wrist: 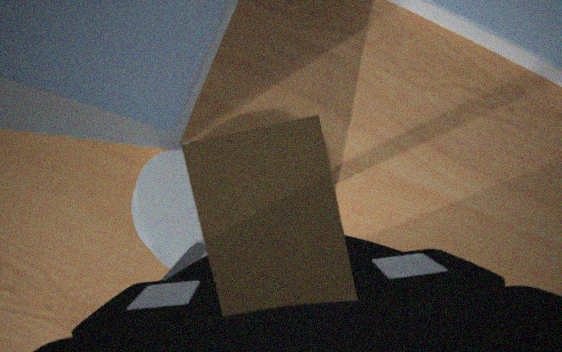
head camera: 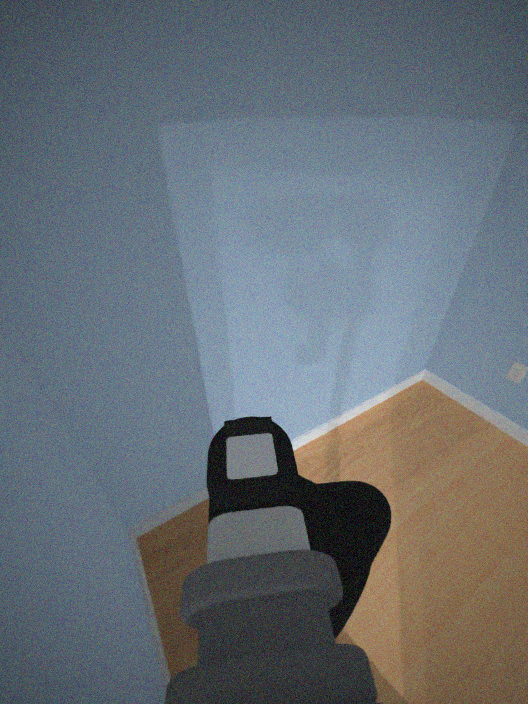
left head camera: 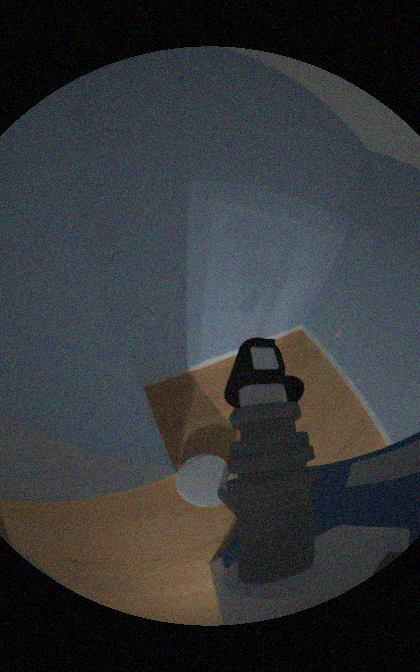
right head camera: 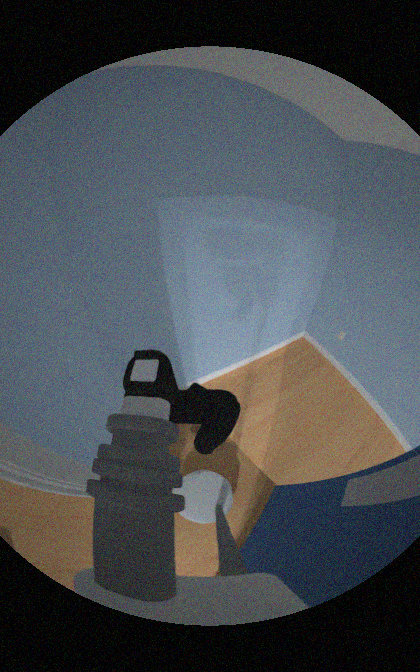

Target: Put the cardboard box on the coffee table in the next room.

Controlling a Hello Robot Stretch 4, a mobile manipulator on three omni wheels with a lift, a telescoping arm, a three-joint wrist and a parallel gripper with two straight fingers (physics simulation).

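Frame: origin at the robot's base, x ahead, y left, z up, level; metres.
Where they show: gripper, fingertip midpoint: (wrist: 284,262).
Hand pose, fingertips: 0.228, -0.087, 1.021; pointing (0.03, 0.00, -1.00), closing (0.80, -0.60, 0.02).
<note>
After its pixels a point has its place, as x, y, z.
The cardboard box (wrist: 270,200) @[0.249, -0.053, 1.072] is a plain brown block in the middle of the wrist view, with one flat face towards the camera. My gripper (wrist: 284,262) @[0.228, -0.087, 1.021] is shut on it, with a dark finger and a pale pad on either side, and holds it above the floor. The head views show the dark wrist from above; the fingertips and the box cannot be made out clearly there. The coffee table does not show in these views.
Blue walls (head camera: 85,284) @[0.897, 0.393, 1.202] (wrist: 100,55) @[0.174, 0.284, 0.624] stand ahead and at the left, with a wall corner close by. A large dark blue panel (left head camera: 370,507) (right head camera: 310,540) with a grey patch stands at the lower right. Wooden floor (head camera: 466,540) @[0.616, -0.963, -0.028] reaches a white skirting. My round pale base part (wrist: 157,205) @[-0.075, 0.084, 0.187] shows below.
</note>
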